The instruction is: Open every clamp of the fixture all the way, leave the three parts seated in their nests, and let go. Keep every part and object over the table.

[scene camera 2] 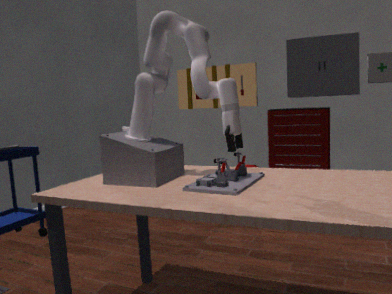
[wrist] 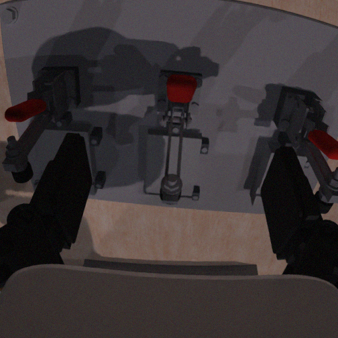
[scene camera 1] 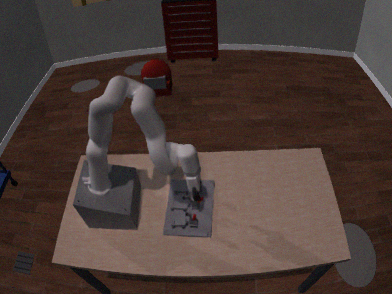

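Pixels of known places: gripper, between the fingertips: [scene camera 2: 236,149] [scene camera 1: 198,192]; arm's base, origin of its link: [scene camera 2: 138,138] [scene camera 1: 99,185].
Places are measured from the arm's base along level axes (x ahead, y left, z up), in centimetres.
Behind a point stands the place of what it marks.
The grey fixture plate [scene camera 1: 206,227] [scene camera 2: 235,188] {x 50.1, y -24.2, z -17.3 cm} [wrist: 230,185] lies on the table. In the wrist view its three red-handled clamps stand in a row: a left handle [wrist: 25,110], a middle handle [wrist: 181,88] and a right handle [wrist: 325,144]. Their arms look raised, with the left spindle [wrist: 19,160], middle spindle [wrist: 171,187] and right spindle [wrist: 330,190] standing off the plate; exact angles are unclear. Grey parts [wrist: 65,150] [wrist: 187,155] [wrist: 295,175] sit in the nests, partly hidden. My gripper [scene camera 1: 196,194] {x 48.0, y -7.3, z -5.1 cm} [scene camera 2: 234,149] {x 48.0, y -7.3, z -5.1 cm} [wrist: 179,162] is wide open and empty, above the clamps.
The robot's grey base block [scene camera 1: 107,200] {x 4.3, y -8.7, z -1.5 cm} [scene camera 2: 142,162] {x 8.8, y -15.4, z -9.0 cm} stands on the table [scene camera 1: 270,200] {x 85.3, y -10.4, z -19.7 cm} [scene camera 2: 320,195] {x 80.5, y -23.1, z -19.7 cm}, left of the plate in both scene views. The outer clamps stand close to my spread fingers in the wrist view. A red cabinet [scene camera 1: 191,30] [scene camera 2: 299,137] stands beyond the table.
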